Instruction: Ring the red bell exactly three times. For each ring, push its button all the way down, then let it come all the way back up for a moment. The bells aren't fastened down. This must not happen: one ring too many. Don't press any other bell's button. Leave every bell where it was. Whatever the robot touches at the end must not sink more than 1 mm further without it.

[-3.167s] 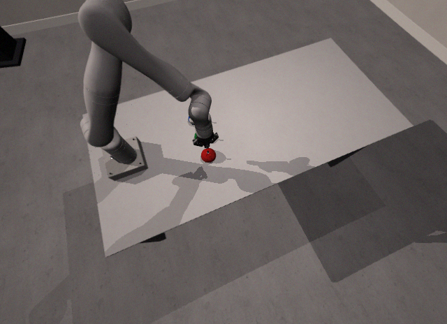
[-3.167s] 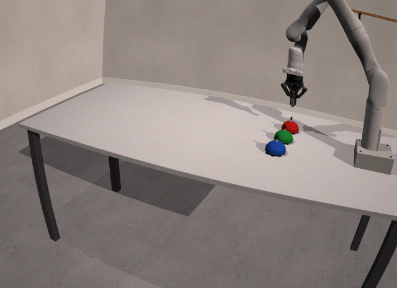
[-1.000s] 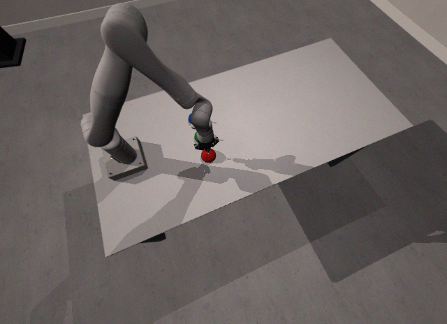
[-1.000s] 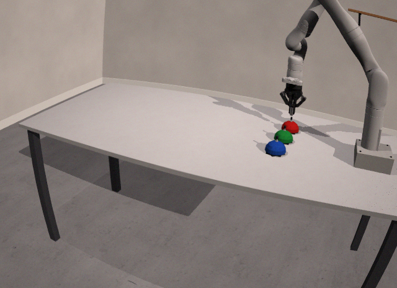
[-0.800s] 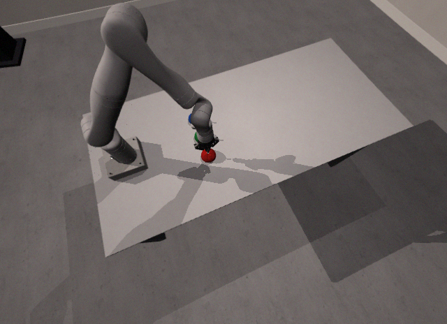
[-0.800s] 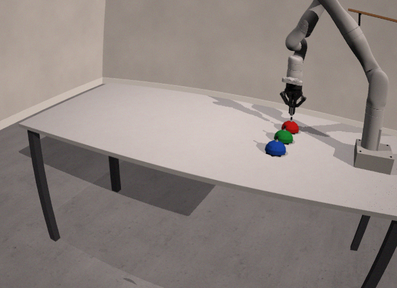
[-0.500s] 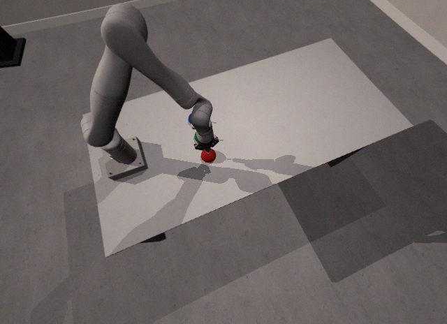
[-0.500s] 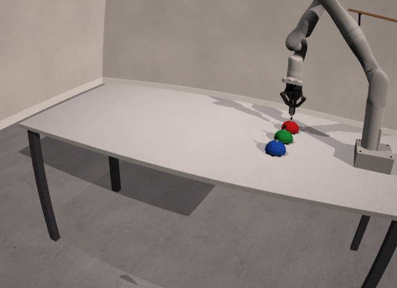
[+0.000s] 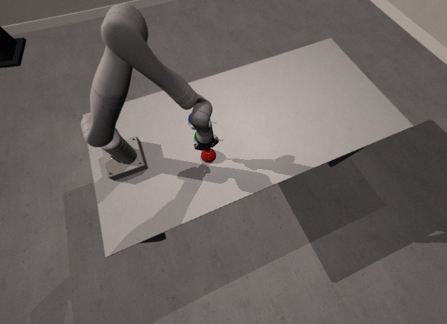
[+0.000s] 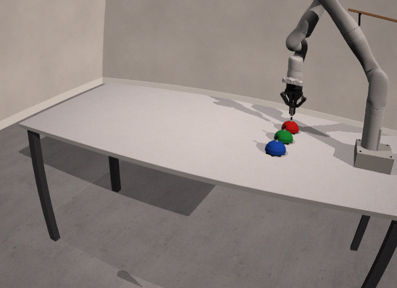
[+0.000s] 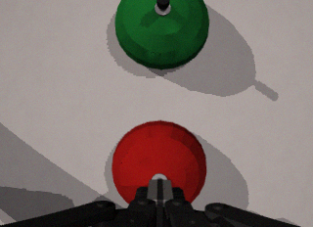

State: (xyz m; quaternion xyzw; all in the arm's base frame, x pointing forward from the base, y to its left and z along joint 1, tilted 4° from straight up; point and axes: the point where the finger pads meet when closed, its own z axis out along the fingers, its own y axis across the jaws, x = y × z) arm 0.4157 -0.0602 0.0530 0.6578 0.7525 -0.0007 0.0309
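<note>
Right now my hand is 50 mm above the red bell. The rest, counted from my hand: blue bell 40 mm behind, 260 mm to the left, 50 mm below; green bell 20 mm behind, 130 mm to the left, 50 mm below.
</note>
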